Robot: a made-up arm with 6 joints.
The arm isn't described. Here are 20 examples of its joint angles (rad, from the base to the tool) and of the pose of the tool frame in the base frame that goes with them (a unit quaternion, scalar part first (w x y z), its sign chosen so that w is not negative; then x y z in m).
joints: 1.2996 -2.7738 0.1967 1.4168 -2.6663 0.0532
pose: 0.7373 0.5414 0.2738 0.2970 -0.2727 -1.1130 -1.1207
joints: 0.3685 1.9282 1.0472 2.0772 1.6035 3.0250
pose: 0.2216 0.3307 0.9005 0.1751 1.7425 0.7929 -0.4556
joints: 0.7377 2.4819 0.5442 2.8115 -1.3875 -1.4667
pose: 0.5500 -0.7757 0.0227 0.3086 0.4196 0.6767 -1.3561
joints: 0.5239 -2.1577 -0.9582 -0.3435 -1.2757 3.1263
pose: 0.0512 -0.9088 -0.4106 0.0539 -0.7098 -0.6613 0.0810
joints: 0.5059 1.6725 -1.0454 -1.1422 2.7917 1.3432
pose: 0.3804 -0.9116 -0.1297 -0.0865 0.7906 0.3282 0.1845
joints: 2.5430 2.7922 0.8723 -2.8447 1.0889 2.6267
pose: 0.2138 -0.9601 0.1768 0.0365 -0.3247 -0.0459 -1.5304
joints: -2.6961 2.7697 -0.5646 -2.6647 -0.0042 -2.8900
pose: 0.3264 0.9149 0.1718 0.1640 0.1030 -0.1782 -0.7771
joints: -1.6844 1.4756 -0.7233 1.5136 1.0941 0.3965
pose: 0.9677 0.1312 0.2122 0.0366 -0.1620 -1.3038 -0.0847
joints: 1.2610 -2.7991 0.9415 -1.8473 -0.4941 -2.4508
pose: 0.1635 0.3953 -0.2531 -0.8677 -0.3965 -1.0319 -1.1540
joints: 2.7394 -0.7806 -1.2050 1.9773 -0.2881 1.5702
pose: 0.2171 0.2840 0.9154 0.1850 0.3506 -0.2484 1.3853
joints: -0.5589 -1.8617 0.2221 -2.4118 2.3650 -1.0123
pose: 0.6071 -0.5906 0.4933 -0.1980 -1.2376 0.9771 0.5438
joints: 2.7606 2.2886 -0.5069 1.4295 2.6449 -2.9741
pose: 0.0673 0.1154 -0.8375 0.5298 -0.5827 0.2685 -1.0017
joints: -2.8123 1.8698 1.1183 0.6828 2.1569 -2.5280
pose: 0.7134 0.2417 -0.6428 -0.1392 -1.8915 -0.4570 -0.3443
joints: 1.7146 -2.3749 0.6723 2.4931 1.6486 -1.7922
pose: 0.4335 0.0568 -0.8792 0.1894 0.0498 -1.6289 -0.7646
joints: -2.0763 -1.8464 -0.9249 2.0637 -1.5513 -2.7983
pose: 0.0710 0.4450 0.7646 0.4607 0.6914 1.0235 0.5693
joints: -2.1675 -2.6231 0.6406 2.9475 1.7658 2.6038
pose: 0.5462 -0.5088 -0.4030 -0.5296 0.9215 0.9531 -1.0152
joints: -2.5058 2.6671 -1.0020 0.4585 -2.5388 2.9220
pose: 0.0457 -0.1847 0.9354 -0.2980 -0.2185 0.0962 -0.7252
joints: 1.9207 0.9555 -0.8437 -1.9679 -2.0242 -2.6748
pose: 0.0877 0.1670 -0.1305 0.9733 -0.3809 0.7833 0.7149
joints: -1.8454 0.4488 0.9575 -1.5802 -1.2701 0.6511
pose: 0.9436 0.1866 -0.1284 -0.2416 -0.3405 -1.2167 1.7964
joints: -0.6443 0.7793 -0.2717 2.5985 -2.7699 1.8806
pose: 0.6034 0.0494 -0.7951 0.0368 1.2635 -0.7018 0.9862
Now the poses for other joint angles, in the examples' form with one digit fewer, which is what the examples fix.
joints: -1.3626 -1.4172 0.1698 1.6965 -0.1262 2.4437
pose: 0.611 0.250 -0.694 0.288 -0.323 1.668 1.189
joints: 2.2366 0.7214 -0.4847 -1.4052 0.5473 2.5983
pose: 0.165 -0.746 -0.288 0.578 -0.570 0.787 0.865
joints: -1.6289 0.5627 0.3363 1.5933 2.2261 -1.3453
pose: 0.956 0.002 -0.062 0.288 -0.077 -1.407 1.726
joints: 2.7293 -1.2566 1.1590 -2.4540 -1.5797 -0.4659
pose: 0.767 0.126 0.288 -0.559 1.526 -0.862 1.337
